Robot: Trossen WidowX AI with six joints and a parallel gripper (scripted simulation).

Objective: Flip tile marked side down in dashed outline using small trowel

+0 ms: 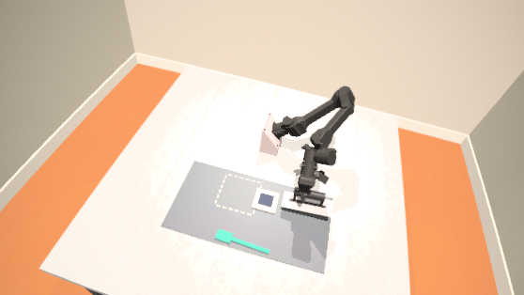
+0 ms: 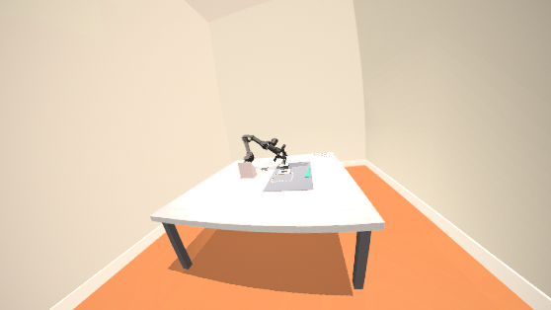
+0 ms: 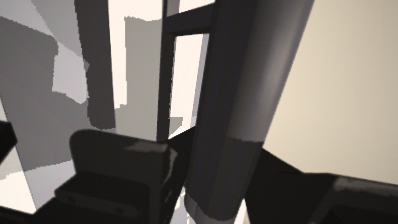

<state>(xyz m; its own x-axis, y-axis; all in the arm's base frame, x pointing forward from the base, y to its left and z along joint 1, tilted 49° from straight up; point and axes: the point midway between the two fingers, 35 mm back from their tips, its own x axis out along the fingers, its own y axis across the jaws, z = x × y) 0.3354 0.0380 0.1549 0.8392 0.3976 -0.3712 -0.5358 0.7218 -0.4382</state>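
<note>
Right now the white tile is 3 cm behind my gripper tip, 14 cm to the right of it and 9 cm below it. From my gripper tip the other things lie so: teal trowel: 16 cm ahead, 22 cm to the right, 9 cm below; grey mat: 3 cm ahead, 19 cm to the right, 11 cm below.
</note>
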